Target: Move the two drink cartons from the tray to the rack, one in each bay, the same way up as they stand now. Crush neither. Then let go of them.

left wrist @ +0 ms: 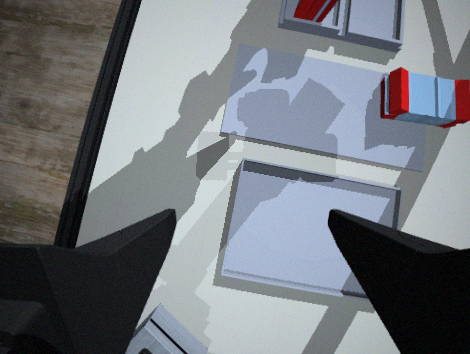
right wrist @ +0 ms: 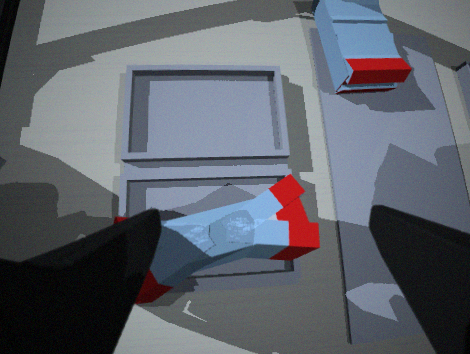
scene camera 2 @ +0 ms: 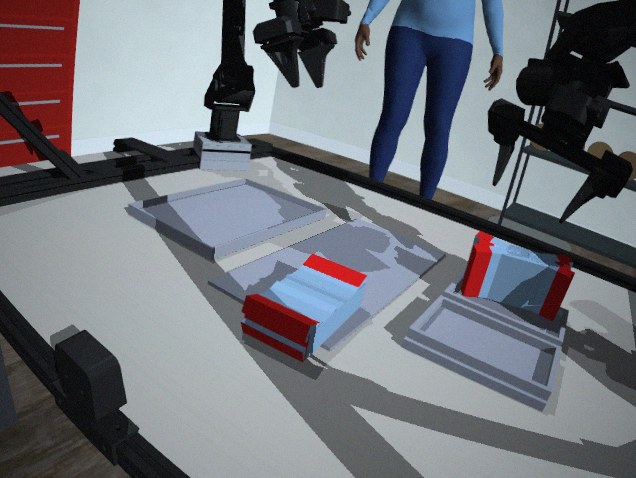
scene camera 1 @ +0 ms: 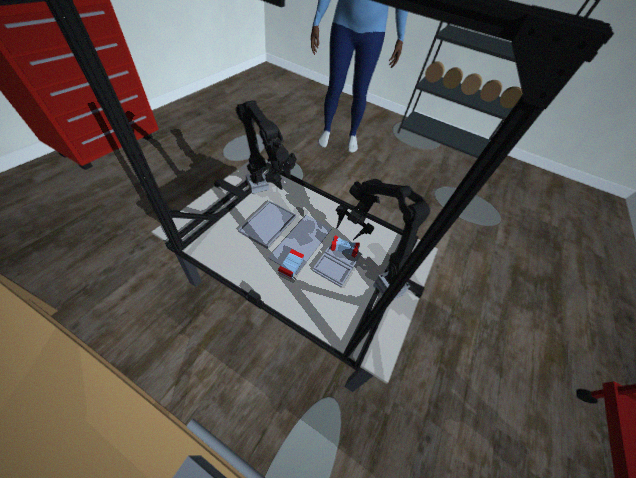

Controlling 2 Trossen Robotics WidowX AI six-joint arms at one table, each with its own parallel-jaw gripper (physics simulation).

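Places are measured from the left arm's base along level axes (x ahead, y left, z up), in metres.
Pixels of known places: left gripper, fingertip midpoint: [left wrist: 252,216] [scene camera 2: 308,87] [scene camera 1: 285,183]; right gripper, fingertip midpoint: [right wrist: 264,218] [scene camera 2: 526,203] [scene camera 1: 344,234]; left arm's base, link origin: [scene camera 2: 222,137] [scene camera 1: 257,178].
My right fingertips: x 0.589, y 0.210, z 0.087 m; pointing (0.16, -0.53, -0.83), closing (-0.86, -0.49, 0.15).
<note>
Ahead of a thing's pixels: the offset from my right fingertips to its top centre.
One light blue carton with red ends {dx +0.009, dy +0.018, dz -0.053 m} [scene camera 1: 344,246] [scene camera 2: 516,282] [left wrist: 315,7] [right wrist: 240,230] stands in the rear bay of the two-bay rack {dx +0.050, dy -0.038, dz -0.123 m} [scene camera 2: 475,369] [left wrist: 370,41] [right wrist: 200,68], narrow at its waist and askew to the bay in the right wrist view. The front bay is empty. The other carton {dx -0.017, dy -0.252, dz -0.098 m} [scene camera 1: 292,263] [scene camera 2: 318,292] [left wrist: 422,95] [right wrist: 362,45] lies lower and flatter at the near end of the flat grey plate. The walled tray {dx -0.297, dy -0.257, dz -0.127 m} [scene camera 1: 266,223] [scene camera 2: 226,205] is empty. My right gripper [scene camera 1: 346,232] [scene camera 2: 528,203] [right wrist: 264,218] is open above the racked carton. My left gripper [scene camera 2: 308,86] [left wrist: 252,216] is open, high behind the tray.
The flat grey plate [scene camera 1: 308,233] [scene camera 2: 359,246] [left wrist: 280,110] lies between tray and rack. Black frame bars edge the table, with a black block [scene camera 2: 89,370] on the near bar. A person [scene camera 1: 354,77] [scene camera 2: 429,77] stands behind the table.
</note>
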